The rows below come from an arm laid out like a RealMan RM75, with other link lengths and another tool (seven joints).
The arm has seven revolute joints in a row. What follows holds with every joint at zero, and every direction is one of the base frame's.
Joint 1 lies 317.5 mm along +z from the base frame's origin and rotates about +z.
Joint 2 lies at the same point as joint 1 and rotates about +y.
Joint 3 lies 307.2 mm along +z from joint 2 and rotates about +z.
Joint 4 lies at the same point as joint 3 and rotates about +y.
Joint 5 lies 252 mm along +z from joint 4 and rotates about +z.
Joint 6 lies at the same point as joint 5 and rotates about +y.
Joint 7 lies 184.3 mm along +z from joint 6 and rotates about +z.
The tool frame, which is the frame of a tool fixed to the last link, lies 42 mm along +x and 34 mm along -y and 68 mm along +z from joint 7; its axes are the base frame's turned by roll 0, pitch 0.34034 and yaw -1.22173 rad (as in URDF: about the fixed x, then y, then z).
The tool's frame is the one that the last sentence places.
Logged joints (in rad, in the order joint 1, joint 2, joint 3, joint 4, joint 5, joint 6, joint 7), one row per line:
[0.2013 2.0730 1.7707 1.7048 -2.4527 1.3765 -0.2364]
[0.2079 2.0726 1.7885 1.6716 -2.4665 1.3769 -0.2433]
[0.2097 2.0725 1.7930 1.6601 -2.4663 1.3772 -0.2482]
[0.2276 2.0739 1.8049 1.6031 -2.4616 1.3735 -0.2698]
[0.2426 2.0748 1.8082 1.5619 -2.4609 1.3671 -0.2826]
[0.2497 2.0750 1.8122 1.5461 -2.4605 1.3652 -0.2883]
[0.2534 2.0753 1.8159 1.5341 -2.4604 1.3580 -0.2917]
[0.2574 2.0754 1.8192 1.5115 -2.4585 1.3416 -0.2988]
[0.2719 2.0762 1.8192 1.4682 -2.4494 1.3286 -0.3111]
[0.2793 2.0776 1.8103 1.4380 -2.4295 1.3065 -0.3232]
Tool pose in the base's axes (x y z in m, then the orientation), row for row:
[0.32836 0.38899 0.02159 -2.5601 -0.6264 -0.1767]
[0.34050 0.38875 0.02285 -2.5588 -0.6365 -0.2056]
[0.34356 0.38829 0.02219 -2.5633 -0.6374 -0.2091]
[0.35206 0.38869 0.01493 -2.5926 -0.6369 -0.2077]
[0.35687 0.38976 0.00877 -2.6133 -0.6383 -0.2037]
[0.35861 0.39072 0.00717 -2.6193 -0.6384 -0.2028]
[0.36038 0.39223 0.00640 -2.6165 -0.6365 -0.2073]
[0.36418 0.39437 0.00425 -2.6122 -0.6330 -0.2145]
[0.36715 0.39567 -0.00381 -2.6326 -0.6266 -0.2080]
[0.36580 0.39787 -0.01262 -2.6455 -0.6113 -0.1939]
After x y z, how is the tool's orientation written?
As angles about the fixed x, y, z axes (roll, pitch, yaw), in radians.
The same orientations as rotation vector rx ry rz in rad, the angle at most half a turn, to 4 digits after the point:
[-2.4987 -0.0206 -0.8680]
[-2.5011 0.0108 -0.8923]
[-2.5057 0.0168 -0.8957]
[-2.5326 0.0286 -0.9005]
[-2.5505 0.0324 -0.9050]
[-2.5558 0.0340 -0.9061]
[-2.5547 0.0392 -0.9047]
[-2.5530 0.0478 -0.9020]
[-2.5722 0.0513 -0.8953]
[-2.5854 0.0445 -0.8727]

